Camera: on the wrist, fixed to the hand. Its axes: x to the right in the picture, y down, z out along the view.
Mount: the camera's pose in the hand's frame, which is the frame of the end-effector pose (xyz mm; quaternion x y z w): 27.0 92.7 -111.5 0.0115 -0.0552 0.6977 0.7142
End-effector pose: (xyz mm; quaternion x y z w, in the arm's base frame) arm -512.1 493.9 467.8 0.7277 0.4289 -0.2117 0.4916
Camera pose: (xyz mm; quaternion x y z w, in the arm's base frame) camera -433.0 591.4 545.2 0.8129 -0.2310 0.1467 0.5141
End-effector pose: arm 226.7 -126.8 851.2 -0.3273 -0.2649 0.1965 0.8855
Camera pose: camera 298.3 -100.1 725.0 -0.3975 -0.0075 0.7792 0.4845
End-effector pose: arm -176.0 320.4 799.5 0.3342 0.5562 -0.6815 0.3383
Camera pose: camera -104.7 413.6 710.1 0.5930 0.1376 -0.2755 0.7440
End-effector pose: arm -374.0 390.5 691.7 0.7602 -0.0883 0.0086 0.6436
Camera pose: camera -349.7 482.0 804.8 0.4892 -0.6289 0.4142 0.4400
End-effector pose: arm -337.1 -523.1 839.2 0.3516 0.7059 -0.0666 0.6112
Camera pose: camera -374.7 -384.5 873.0 0.7470 0.2243 0.3513 0.5179
